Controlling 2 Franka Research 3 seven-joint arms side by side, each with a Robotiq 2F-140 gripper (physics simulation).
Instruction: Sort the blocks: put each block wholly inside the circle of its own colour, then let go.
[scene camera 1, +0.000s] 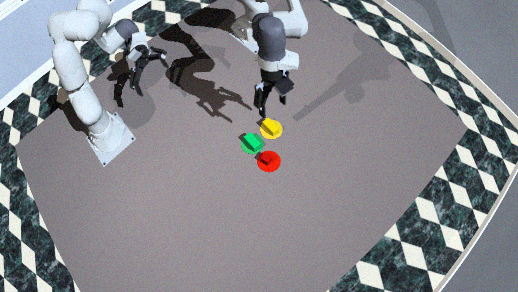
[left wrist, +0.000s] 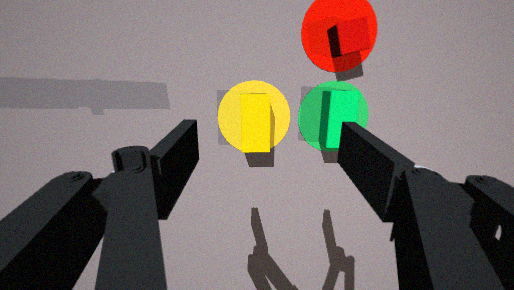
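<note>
The yellow block (scene camera 1: 271, 126) (left wrist: 255, 120) lies on the yellow circle (scene camera 1: 279, 132) (left wrist: 229, 115); its near end reaches the circle's edge in the wrist view. The green block (scene camera 1: 252, 141) (left wrist: 344, 110) lies on the green circle (scene camera 1: 244, 146) (left wrist: 309, 117), partly hidden by a finger in the wrist view. The red block (scene camera 1: 266, 159) (left wrist: 354, 37) sits on the red circle (scene camera 1: 274, 165) (left wrist: 345, 9). My left gripper (scene camera 1: 273, 109) (left wrist: 268, 141) is wide open and empty, raised above and beside the yellow block. My right gripper (scene camera 1: 152, 75) is open and empty, far from the blocks.
The three circles lie close together on the grey-brown floor mat (scene camera 1: 200, 215). The right arm's base plate (scene camera 1: 125, 138) stands at the left of the scene view. A dark green and white tiled border (scene camera 1: 425, 210) runs around the mat. Arm shadows fall near the circles.
</note>
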